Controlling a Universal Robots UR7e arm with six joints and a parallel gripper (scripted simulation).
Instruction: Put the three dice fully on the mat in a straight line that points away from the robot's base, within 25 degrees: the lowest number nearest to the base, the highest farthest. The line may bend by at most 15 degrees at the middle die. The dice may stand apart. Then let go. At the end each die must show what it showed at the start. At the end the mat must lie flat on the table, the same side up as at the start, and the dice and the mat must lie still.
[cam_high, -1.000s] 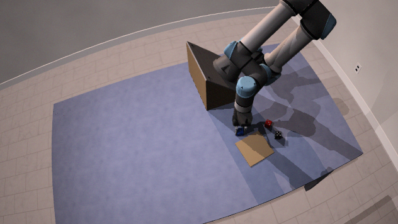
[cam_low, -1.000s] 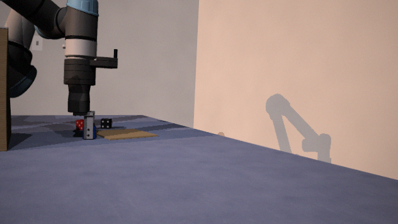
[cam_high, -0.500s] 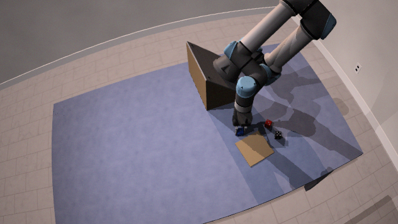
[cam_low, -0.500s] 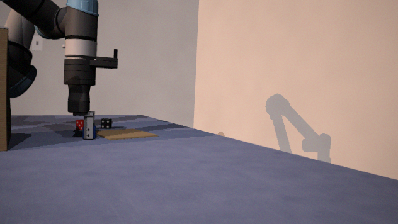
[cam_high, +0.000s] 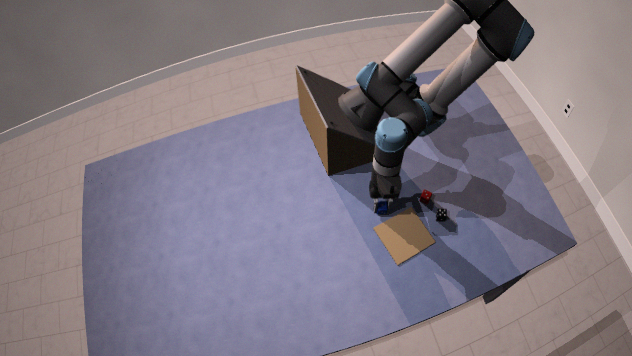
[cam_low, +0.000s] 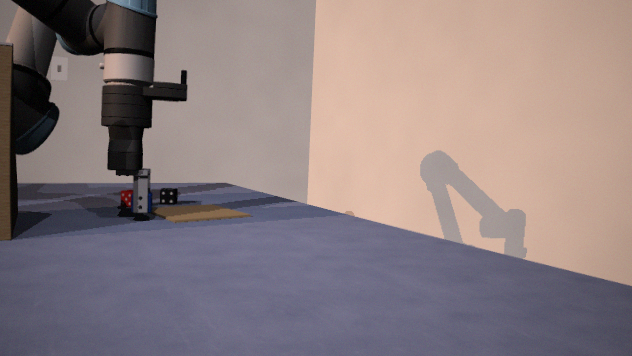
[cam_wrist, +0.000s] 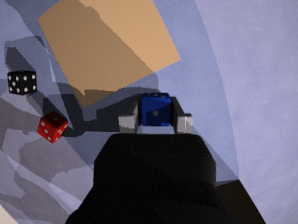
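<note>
Now: the tan mat 100 mm ahead of my hand, 40 mm to the left of it and 30 mm below it. Also, from my hand: red die (150 mm to the left, 20 mm below); then blue die (right at my hand); then black die (80 mm ahead, 180 mm to the left, 20 mm below).
</note>
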